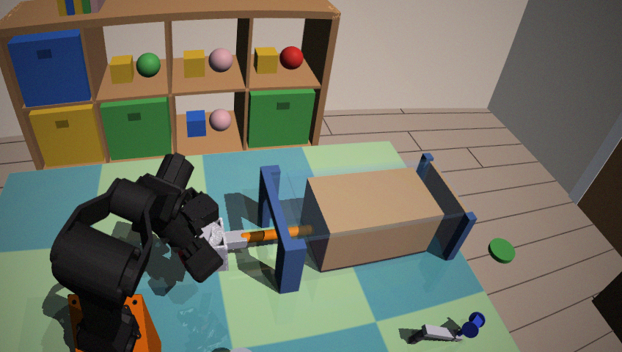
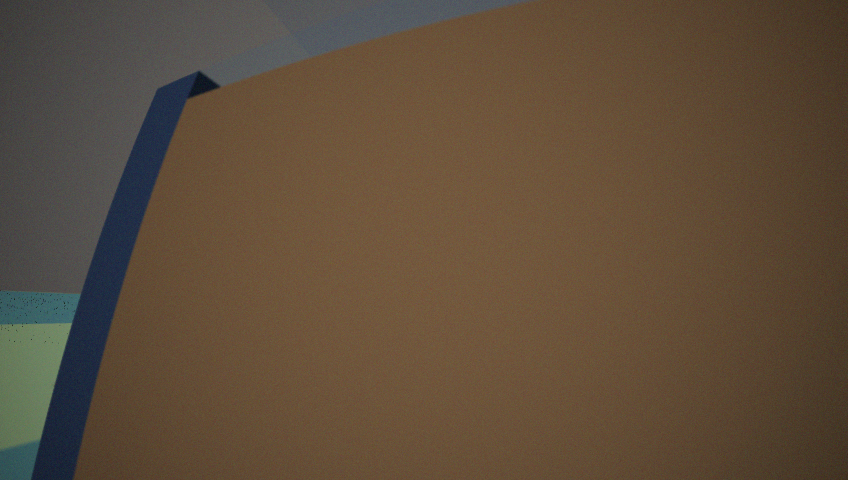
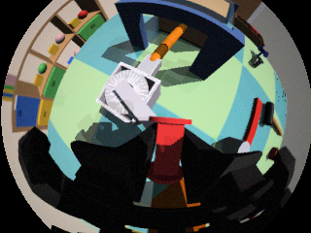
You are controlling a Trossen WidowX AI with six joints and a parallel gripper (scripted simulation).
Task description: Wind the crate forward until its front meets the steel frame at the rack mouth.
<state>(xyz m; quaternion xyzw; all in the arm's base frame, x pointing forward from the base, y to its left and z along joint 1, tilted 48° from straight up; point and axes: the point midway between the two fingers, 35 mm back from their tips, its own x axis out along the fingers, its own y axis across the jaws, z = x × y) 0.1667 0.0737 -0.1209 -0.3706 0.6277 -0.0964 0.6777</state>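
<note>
Right now the crank handle is 3 cm to the left of my gripper tip and 3 cm below it. The rest, counted from my gripper tip: blue frame 18 cm ahead, 7 cm to the left, 3 cm below; red knob 2 cm behind, 1 cm to the right; grey winch 1 cm ahead, 8 cm to the left, 10 cm below.
</note>
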